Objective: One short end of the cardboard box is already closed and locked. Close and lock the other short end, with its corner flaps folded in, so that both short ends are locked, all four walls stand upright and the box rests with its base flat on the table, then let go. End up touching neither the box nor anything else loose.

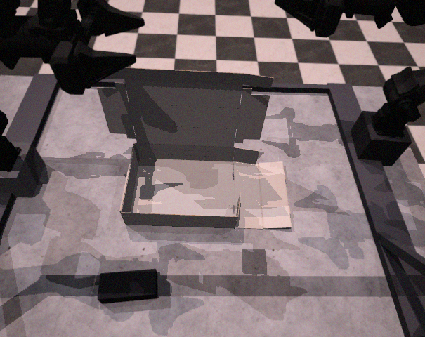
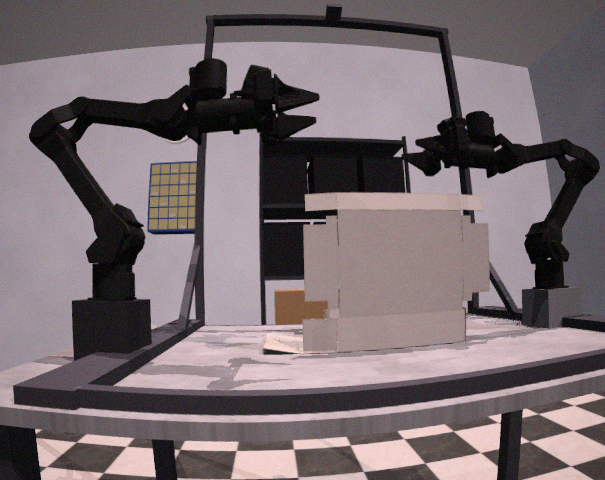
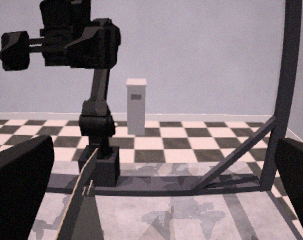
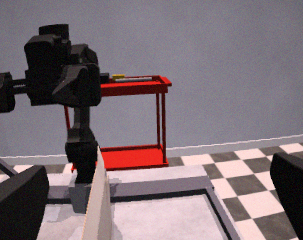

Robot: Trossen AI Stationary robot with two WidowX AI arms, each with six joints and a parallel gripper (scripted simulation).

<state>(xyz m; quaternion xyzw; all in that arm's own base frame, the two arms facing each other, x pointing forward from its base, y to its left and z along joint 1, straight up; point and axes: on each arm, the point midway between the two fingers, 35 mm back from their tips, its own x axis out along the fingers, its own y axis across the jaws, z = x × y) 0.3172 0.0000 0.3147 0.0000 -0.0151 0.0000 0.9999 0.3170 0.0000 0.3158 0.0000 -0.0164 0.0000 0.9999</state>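
Right now my left hand is 380 mm above the black block, 250 mm past it and 40 mm to the right of it.
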